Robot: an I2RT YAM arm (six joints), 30 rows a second.
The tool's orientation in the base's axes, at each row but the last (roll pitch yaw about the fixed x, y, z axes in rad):
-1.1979, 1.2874, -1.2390
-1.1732, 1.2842, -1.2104
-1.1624, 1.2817, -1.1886
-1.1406, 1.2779, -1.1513
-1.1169, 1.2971, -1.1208
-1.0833, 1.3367, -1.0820
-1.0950, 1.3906, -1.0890
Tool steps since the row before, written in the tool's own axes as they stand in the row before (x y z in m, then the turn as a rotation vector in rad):
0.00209, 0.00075, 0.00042, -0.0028, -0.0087, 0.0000
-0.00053, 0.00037, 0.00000, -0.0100, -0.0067, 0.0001
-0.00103, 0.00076, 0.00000, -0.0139, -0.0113, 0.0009
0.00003, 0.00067, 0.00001, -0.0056, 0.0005, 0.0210
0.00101, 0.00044, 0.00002, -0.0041, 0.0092, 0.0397
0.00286, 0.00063, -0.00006, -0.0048, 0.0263, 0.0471
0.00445, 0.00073, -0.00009, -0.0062, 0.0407, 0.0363
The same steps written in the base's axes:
0.00065, 0.00016, -0.00216, -0.0007, -0.0076, 0.0050
-0.00003, 0.00050, 0.00041, -0.0012, -0.0038, 0.0113
-0.00008, 0.00101, 0.00079, -0.0010, -0.0072, 0.0164
0.00003, 0.00064, -0.00020, 0.0202, 0.0021, 0.0078
0.00015, 0.00018, -0.00108, 0.0391, 0.0103, 0.0064
0.00026, 0.00003, -0.00292, 0.0466, 0.0273, 0.0044
0.00028, 0.00001, -0.00450, 0.0357, 0.0416, 0.0026

